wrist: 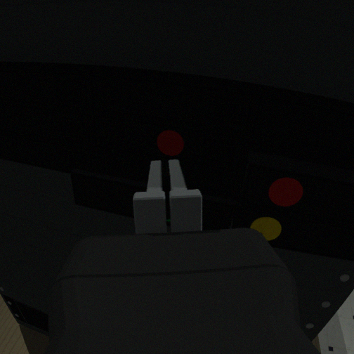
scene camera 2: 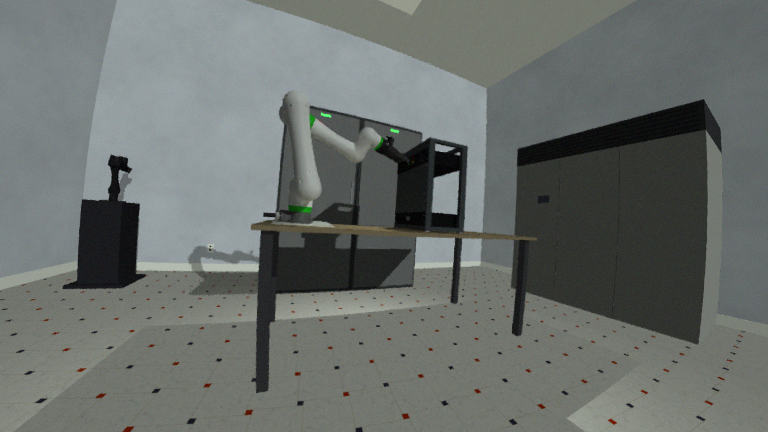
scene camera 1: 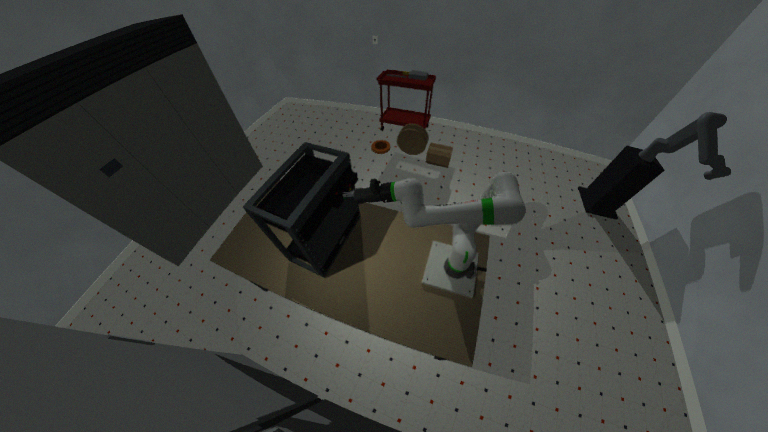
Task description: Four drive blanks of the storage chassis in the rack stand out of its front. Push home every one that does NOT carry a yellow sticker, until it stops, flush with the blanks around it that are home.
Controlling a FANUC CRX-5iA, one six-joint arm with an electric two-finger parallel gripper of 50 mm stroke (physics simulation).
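Pixels of known places: gripper, fingertip midpoint: point(scene camera 2: 408, 161) point(scene camera 1: 343, 195); arm's base at its link origin: point(scene camera 2: 298, 222) point(scene camera 1: 455, 267).
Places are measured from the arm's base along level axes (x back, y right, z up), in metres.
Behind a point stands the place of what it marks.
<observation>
The rack point(scene camera 1: 322, 188) @(x -0.742, y -0.038, z 0.565 m) point(scene camera 2: 430, 185) @(x -0.728, y 0.221, z 0.275 m) stands on the table, with the dark storage chassis point(scene camera 2: 450, 162) @(x -0.892, y 0.212, z 0.453 m) high inside it. In the wrist view the chassis front is very dark. A red sticker point(wrist: 170, 143) shows just beyond the fingertips. A second red sticker point(wrist: 285, 191) and a yellow sticker point(wrist: 266, 228) show at the right. A green speck point(wrist: 168, 220) shows between the fingers. A blank's face point(wrist: 105, 192) extends left of the fingers. My gripper point(scene camera 1: 344, 194) @(x -0.682, y 0.027, z 0.461 m) point(scene camera 2: 407, 160) @(x -0.682, y 0.027, z 0.461 m) point(wrist: 165, 177) is shut and empty, its tips at the chassis front. Contact and how far blanks stand out cannot be told.
The table point(scene camera 1: 397, 300) @(x -0.305, y -0.289, z -0.013 m) point(scene camera 2: 349, 231) @(x -0.192, y 0.329, z -0.021 m) carries the rack and the arm's white base plate point(scene camera 1: 443, 282) @(x -0.062, y -0.119, z 0.007 m). A tall cabinet point(scene camera 1: 161, 161) point(scene camera 2: 606, 231) stands behind the rack. A red cart point(scene camera 1: 406, 81) and a black pedestal point(scene camera 1: 617, 185) point(scene camera 2: 110, 244) with another arm stand farther off.
</observation>
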